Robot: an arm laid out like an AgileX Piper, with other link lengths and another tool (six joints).
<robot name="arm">
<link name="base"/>
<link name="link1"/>
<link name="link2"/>
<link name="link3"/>
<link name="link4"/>
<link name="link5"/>
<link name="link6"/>
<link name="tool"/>
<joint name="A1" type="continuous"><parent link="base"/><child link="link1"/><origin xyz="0 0 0.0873"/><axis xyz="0 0 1"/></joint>
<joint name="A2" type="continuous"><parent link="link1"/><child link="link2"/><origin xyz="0 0 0"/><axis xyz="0 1 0"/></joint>
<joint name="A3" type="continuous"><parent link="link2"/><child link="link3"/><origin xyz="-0.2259 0 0.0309"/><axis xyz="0 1 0"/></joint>
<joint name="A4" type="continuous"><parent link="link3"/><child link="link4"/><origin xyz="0.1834 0 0.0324"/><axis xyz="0.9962 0 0.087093"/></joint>
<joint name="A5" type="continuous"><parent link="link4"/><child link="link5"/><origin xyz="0 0 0"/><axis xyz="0 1 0"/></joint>
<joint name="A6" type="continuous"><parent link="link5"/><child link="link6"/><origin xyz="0.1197 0 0.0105"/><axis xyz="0.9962 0 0.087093"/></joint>
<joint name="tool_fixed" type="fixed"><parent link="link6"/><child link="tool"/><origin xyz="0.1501 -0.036 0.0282" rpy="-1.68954 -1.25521 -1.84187"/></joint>
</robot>
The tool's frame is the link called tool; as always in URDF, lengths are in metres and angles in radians. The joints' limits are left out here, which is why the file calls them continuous.
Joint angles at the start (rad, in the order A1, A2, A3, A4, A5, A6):
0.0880 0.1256 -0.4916 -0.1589 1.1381 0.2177
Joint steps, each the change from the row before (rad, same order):
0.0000 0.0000 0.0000 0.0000 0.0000 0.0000
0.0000 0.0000 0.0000 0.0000 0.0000 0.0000
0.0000 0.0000 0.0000 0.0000 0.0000 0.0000
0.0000 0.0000 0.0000 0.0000 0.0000 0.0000
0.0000 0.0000 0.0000 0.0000 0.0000 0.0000
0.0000 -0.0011 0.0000 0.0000 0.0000 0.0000
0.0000 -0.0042 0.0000 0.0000 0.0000 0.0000
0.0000 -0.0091 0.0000 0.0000 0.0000 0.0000
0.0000 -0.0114 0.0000 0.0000 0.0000 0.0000
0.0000 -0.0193 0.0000 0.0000 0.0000 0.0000
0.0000 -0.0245 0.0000 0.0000 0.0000 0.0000
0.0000 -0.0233 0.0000 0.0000 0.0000 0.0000
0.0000 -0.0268 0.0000 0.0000 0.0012 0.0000
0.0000 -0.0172 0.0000 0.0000 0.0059 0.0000
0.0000 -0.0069 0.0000 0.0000 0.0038 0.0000
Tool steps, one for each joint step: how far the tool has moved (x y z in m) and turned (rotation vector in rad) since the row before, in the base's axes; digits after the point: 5 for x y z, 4 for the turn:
0.00000 0.00000 0.00000 0.0000 0.0000 0.0000
0.00000 0.00000 0.00000 0.0000 0.0000 0.0000
0.00000 0.00000 0.00000 0.0000 0.0000 0.0000
0.00000 0.00000 0.00000 0.0000 0.0000 0.0000
0.00000 0.00000 0.00000 0.0000 0.0000 0.0000
0.00000 0.00000 0.00017 0.0001 -0.0011 0.0000
0.00001 0.00000 0.00063 0.0004 -0.0042 0.0000
0.00002 0.00000 0.00137 0.0008 -0.0091 0.0000
0.00001 0.00000 0.00172 0.0010 -0.0114 0.0000
-0.00003 0.00000 0.00291 0.0017 -0.0192 0.0000
-0.00012 -0.00001 0.00369 0.0022 -0.0244 0.0000
-0.00020 -0.00002 0.00350 0.0020 -0.0232 0.0000
-0.00049 -0.00007 0.00374 0.0024 -0.0255 -0.0002
-0.00106 -0.00021 0.00119 0.0015 -0.0113 -0.0008
-0.00062 -0.00013 0.00013 0.0006 -0.0031 -0.0005

